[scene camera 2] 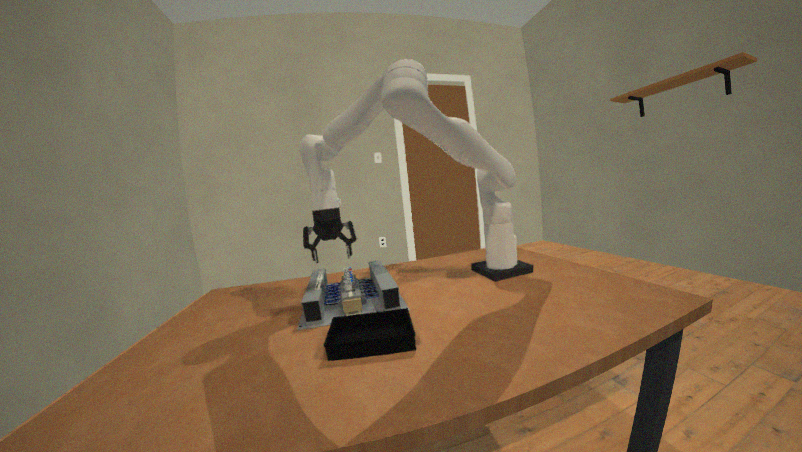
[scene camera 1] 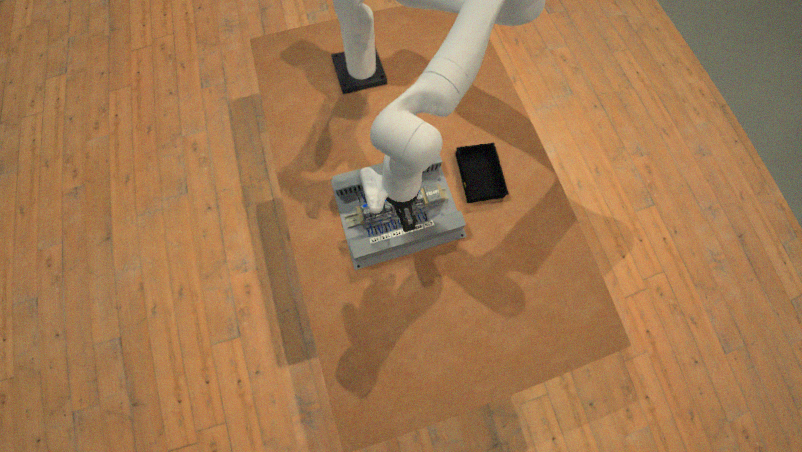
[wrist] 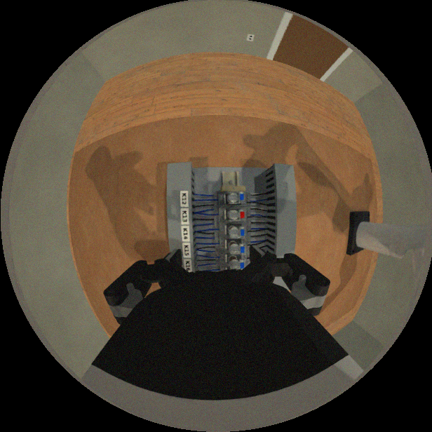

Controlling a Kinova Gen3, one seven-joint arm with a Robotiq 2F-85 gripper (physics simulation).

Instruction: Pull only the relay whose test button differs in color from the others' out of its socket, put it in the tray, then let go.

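Seen in the pictures: gripper, fingertip midpoint: point(scene camera 2: 333, 260) point(scene camera 1: 398, 207); arm's base, origin of the base link: point(scene camera 2: 500, 265) point(scene camera 1: 361, 67).
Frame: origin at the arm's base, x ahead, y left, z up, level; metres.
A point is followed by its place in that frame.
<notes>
The relay with the red test button point(wrist: 242, 215) is seated in its socket, second from the top in the wrist view, in line with label K13 point(wrist: 185, 216). The other visible relays, such as the top one point(wrist: 233, 197), have blue buttons; lower ones are partly hidden by the gripper. My gripper point(scene camera 1: 408, 226) point(scene camera 2: 332, 258) @[x 0.509, y -0.086, z 0.094 m] point(wrist: 215, 254) is open and empty, pointing down above the relay row, its fingers spread across the row's width. The black tray point(scene camera 1: 501, 170) @[x 0.491, y 0.242, z 0.013 m] point(scene camera 2: 370, 343) @[x 0.481, y 0.245, z 0.004 m] stands on the table beside the panel; it does not show in the wrist view.
Two raised grey wire ducts point(scene camera 2: 383, 283) @[x 0.399, y 0.042, z 0.041 m] point(wrist: 286, 210) flank the relay row on the grey panel point(scene camera 1: 365, 259) @[x 0.576, y -0.207, z -0.019 m]. Blue wires run from the sockets to the ducts. A beige end block point(scene camera 2: 352, 304) @[x 0.485, y 0.055, z 0.007 m] stands at the tray end of the row. The arm's black base point(scene camera 1: 362, 84) @[x 0.062, y -0.020, z -0.002 m] point(scene camera 2: 501, 271) @[x 0.038, y 0.051, z 0.000 m] is on the table.
</notes>
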